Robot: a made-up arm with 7 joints.
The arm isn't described. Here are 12 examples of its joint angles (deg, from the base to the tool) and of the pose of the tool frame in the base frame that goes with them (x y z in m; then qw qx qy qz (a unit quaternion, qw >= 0)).
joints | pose
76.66 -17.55 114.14 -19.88 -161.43 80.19 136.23 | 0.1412 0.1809 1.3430 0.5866 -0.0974 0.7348 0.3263
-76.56 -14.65 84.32 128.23 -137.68 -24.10 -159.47 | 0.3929 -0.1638 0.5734 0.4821 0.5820 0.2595 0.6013
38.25 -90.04 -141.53 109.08 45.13 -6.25 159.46 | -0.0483 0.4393 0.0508 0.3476 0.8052 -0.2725 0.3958
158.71 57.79 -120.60 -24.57 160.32 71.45 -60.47 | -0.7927 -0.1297 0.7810 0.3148 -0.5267 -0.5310 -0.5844
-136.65 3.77 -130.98 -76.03 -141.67 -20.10 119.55 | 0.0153 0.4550 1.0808 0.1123 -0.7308 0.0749 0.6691
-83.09 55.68 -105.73 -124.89 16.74 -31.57 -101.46 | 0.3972 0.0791 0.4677 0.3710 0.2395 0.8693 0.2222
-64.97 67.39 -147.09 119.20 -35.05 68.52 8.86 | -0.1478 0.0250 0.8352 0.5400 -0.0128 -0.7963 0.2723
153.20 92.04 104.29 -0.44 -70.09 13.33 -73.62 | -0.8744 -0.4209 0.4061 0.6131 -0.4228 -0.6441 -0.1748
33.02 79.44 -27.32 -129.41 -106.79 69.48 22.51 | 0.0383 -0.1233 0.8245 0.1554 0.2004 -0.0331 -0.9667
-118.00 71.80 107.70 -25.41 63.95 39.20 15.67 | -0.5475 0.6516 0.7750 0.1806 -0.7170 -0.2328 0.6317
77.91 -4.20 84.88 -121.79 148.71 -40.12 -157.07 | 0.4214 0.1159 0.7202 0.4306 -0.3661 0.7737 0.2861
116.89 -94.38 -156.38 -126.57 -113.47 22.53 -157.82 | -0.0596 0.2512 0.8093 0.0259 -0.6541 -0.5957 0.4654
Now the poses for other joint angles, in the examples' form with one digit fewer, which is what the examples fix.
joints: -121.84 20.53 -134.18 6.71 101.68 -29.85 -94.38
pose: -0.146 0.136 1.409 0.718 -0.479 0.039 0.504
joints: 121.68 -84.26 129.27 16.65 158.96 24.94 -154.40
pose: 0.453 0.903 0.453 0.095 -0.689 0.350 -0.627
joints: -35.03 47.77 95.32 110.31 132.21 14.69 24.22
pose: 0.439 -0.368 0.721 0.347 0.131 0.922 -0.109
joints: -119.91 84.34 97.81 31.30 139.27 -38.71 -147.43
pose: -0.113 0.863 0.550 0.061 -0.064 0.395 0.915
